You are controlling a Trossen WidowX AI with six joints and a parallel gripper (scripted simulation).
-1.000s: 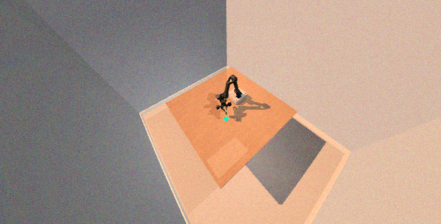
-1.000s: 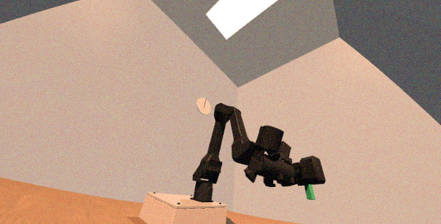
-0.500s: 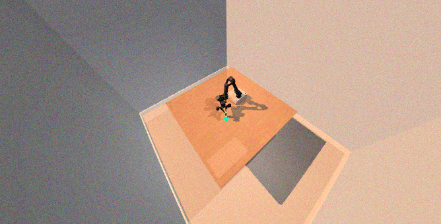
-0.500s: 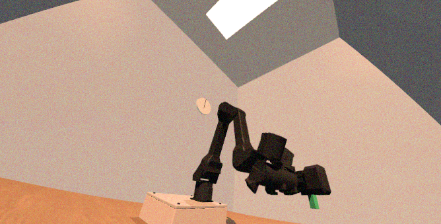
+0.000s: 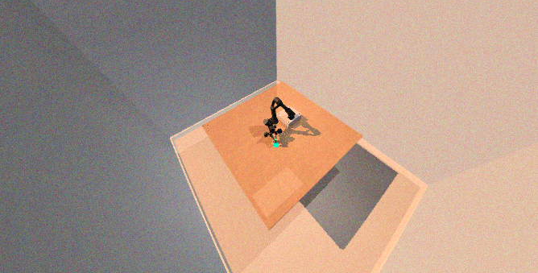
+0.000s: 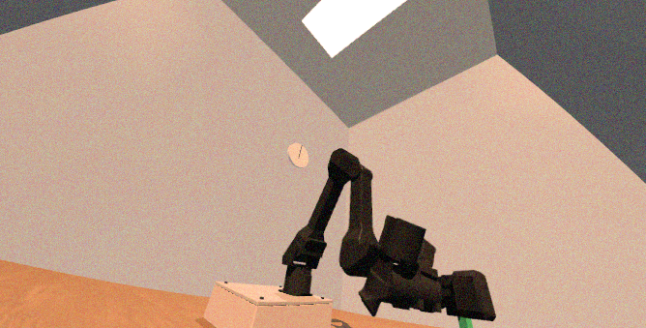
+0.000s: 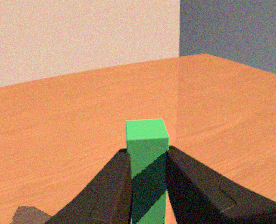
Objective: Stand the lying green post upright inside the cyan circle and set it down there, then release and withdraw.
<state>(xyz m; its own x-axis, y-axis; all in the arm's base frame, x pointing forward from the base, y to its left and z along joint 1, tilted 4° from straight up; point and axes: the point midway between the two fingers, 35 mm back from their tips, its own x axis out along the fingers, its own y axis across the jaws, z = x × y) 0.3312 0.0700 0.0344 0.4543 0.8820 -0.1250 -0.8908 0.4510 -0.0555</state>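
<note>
My gripper tip is 10 cm above the cyan circle. From my gripper tip the other things lie so: green post 2 cm below.
</note>
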